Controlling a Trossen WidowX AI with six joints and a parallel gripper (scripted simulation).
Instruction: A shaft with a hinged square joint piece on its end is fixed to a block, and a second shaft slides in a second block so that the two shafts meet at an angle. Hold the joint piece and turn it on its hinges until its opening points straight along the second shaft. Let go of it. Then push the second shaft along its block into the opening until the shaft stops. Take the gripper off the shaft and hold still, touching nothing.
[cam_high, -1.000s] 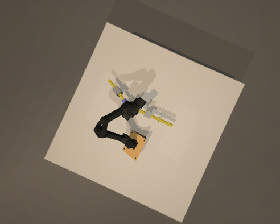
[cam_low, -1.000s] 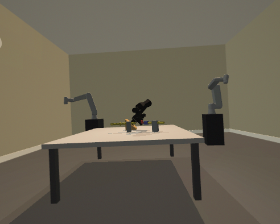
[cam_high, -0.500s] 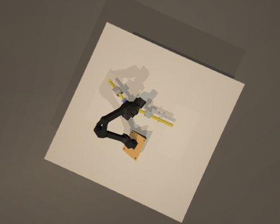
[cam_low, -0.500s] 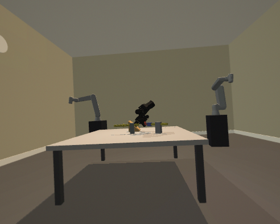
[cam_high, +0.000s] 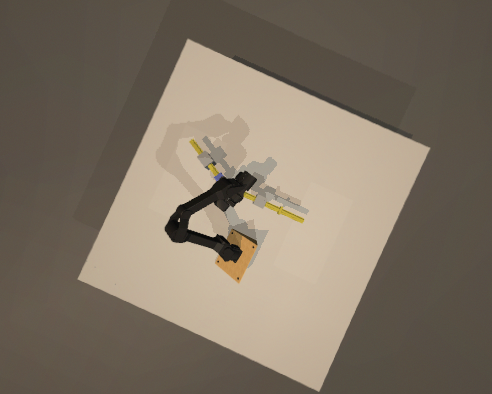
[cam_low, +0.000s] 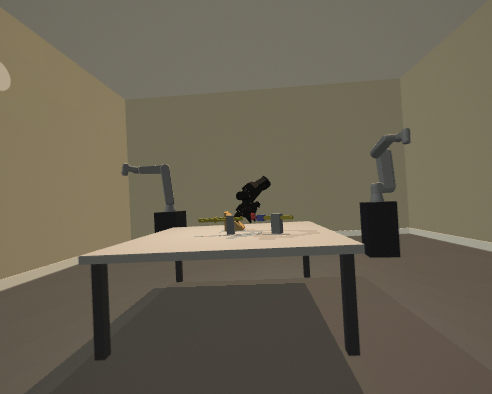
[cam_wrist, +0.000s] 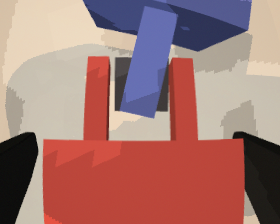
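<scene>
Right now the red joint piece is 10 mm to the right of my gripper tip and 40 mm above it.
</scene>
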